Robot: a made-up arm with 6 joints.
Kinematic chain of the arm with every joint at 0, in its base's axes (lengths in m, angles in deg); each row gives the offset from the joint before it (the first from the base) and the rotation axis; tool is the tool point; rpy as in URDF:
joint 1: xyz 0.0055 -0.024 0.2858 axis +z
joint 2: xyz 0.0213 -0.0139 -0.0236 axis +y
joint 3: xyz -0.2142 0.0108 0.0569 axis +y
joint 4: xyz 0.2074 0.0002 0.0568 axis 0.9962 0 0.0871
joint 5: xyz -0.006 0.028 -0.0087 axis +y
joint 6: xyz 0.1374 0.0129 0.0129 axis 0.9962 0 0.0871
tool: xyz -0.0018 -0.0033 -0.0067 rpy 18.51 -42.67 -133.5
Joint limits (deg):
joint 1: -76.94..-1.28
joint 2: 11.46..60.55
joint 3: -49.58..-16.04
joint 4: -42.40..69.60
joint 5: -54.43..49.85
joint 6: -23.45..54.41
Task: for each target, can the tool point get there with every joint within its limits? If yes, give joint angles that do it. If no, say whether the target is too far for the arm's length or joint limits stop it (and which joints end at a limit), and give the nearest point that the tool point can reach.
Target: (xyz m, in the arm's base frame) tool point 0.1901 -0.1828 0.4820
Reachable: yes | joints -54.52 43.81 -33.26 -33.34 -29.40 2.67
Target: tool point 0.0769 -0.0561 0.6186
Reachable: yes | joints -32.26 19.03 -36.12 18.90 -41.89 29.64
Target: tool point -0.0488 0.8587 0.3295
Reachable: no: too far | nearest point 0.1103 0.0938 0.4346 | short by 0.788 m
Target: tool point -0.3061 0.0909 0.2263
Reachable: no: joint limits stop it (at a limit: joint 1, joint 2, joint 3, joint 4, joint 5) | nearest point -0.0188 -0.1513 0.3365 | short by 0.392 m
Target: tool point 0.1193 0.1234 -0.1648
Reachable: no: joint limits stop it (at a limit: joint 1, joint 2, joint 3, joint 5, joint 6) | nearest point 0.1442 0.0105 0.2331 | short by 0.414 m
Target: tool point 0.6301 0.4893 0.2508
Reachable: no: too far | nearest point 0.2610 0.0799 0.3763 | short by 0.565 m
